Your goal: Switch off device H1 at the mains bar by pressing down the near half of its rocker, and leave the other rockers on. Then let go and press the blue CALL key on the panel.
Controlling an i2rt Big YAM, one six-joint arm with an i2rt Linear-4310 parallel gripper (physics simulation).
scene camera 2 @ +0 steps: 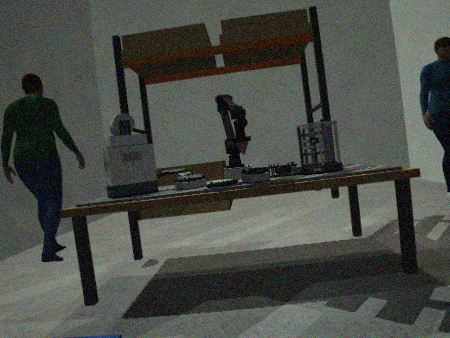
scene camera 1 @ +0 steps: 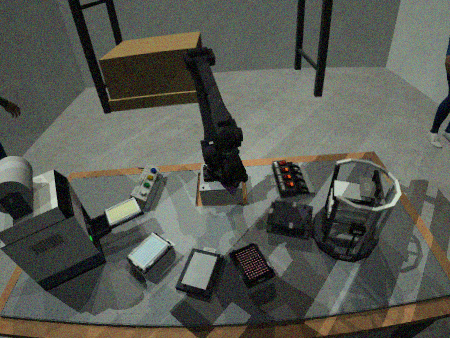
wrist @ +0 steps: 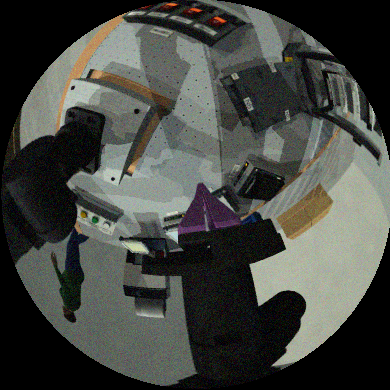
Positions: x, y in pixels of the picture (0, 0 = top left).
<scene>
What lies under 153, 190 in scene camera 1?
A button box.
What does my gripper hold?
Nothing.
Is my gripper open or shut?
Shut.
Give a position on a round caged rack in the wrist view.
At 312, 82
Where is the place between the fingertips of my gripper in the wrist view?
200, 185
</scene>
